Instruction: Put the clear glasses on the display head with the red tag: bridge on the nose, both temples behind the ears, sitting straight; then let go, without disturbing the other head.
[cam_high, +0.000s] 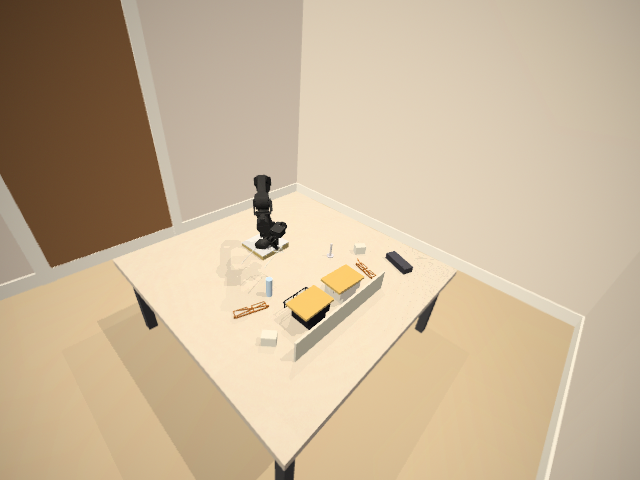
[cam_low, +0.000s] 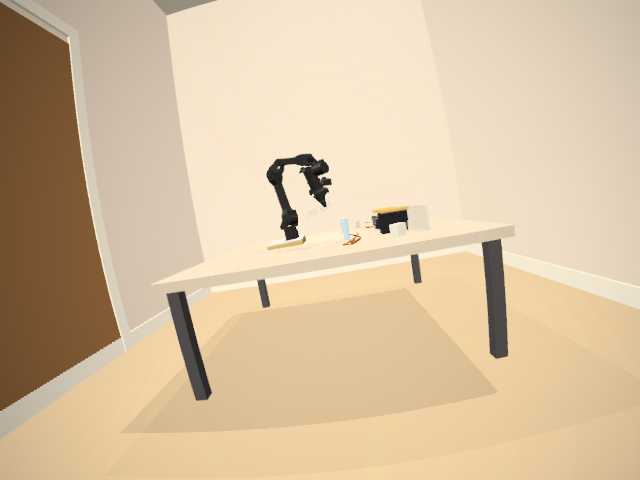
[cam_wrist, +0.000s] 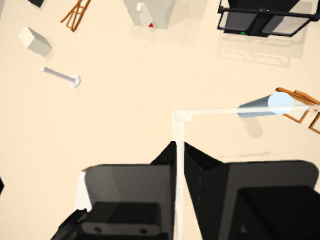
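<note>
Right now the pale display head is 270 mm ahead of my gripper tip, 160 mm to the left of it and 110 mm below it. Also, from my gripper tip: clear stand (340 mm to the left, 140 mm below, 40 mm ahead); grey panel (410 mm ahead, 110 mm below, 60 mm to the left); black display head (290 mm ahead, 110 mm below, 60 mm to the right).
</note>
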